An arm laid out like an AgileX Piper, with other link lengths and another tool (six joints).
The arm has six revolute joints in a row. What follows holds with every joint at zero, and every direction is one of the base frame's.
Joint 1 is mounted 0.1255 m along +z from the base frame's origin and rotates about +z.
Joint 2 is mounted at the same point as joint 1 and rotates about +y.
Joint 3 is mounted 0.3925 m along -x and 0.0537 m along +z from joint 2 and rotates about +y.
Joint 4 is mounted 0.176 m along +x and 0.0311 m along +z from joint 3 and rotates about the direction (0.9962, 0, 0.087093).
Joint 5 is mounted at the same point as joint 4 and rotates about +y.
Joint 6 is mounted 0.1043 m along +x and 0.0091 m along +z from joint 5 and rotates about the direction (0.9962, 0, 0.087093).
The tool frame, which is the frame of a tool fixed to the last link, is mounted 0.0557 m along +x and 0.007 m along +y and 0.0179 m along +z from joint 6; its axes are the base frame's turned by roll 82.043, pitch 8.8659 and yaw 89.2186 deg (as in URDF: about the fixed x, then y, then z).
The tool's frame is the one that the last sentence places.
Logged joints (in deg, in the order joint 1, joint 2, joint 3, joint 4, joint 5, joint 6), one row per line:
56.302, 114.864, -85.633, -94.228, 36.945, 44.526
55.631, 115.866, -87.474, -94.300, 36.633, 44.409
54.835, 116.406, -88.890, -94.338, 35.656, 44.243
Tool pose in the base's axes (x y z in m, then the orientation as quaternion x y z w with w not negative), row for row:
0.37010, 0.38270, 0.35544, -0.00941, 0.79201, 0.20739, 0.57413
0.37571, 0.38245, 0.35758, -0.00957, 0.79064, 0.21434, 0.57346
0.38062, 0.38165, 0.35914, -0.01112, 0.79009, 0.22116, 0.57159
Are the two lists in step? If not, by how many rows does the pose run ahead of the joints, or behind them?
The pose runs 2 rows ahead of the joints: the pose in row i belongs to the joints in row i + 2.
